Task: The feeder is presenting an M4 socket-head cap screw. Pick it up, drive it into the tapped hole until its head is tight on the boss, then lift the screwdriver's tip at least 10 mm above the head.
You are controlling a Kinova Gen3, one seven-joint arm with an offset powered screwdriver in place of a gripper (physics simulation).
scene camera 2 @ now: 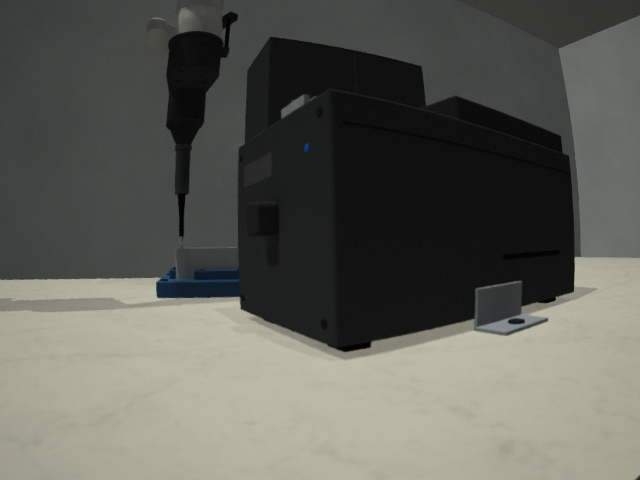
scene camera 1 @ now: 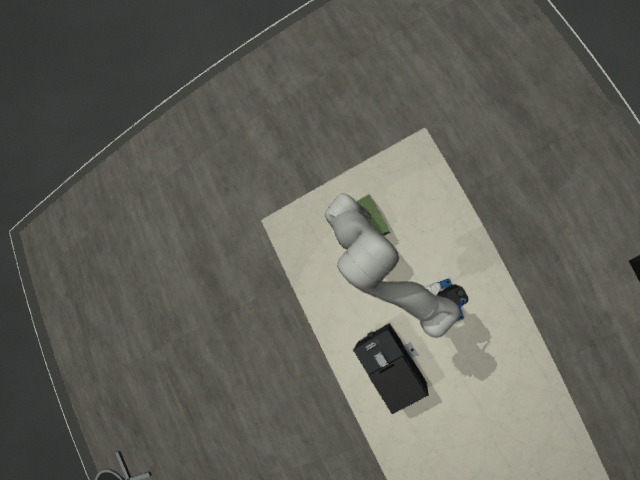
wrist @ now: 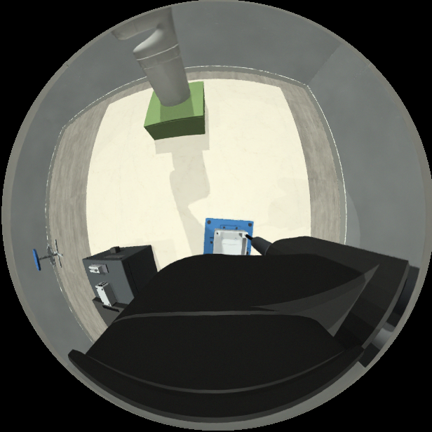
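My screwdriver [scene camera 2: 181,229] [wrist: 248,236] points straight down, with a small bright screw [scene camera 2: 180,240] on its tip. The screw is upright, at about the rim of the white housing [scene camera 2: 217,257] [wrist: 230,244] at one corner. Whether it touches the boss cannot be told. The housing sits in a blue fixture [scene camera 2: 199,289] [wrist: 215,223] [scene camera 1: 445,283] on the table. The tapped hole cannot be made out in these views. The black feeder [scene camera 1: 398,384] [scene camera 2: 444,222] [wrist: 112,270] stands apart from the housing. In scene camera 1 the arm hides the screwdriver's tip.
A small grey angle bracket [scene camera 2: 497,303] [scene camera 1: 412,349] stands beside the feeder's long side. The green block [scene camera 1: 376,215] [wrist: 175,129] is under the arm's base. The pale table [scene camera 1: 496,413] ends in a straight edge close to the feeder.
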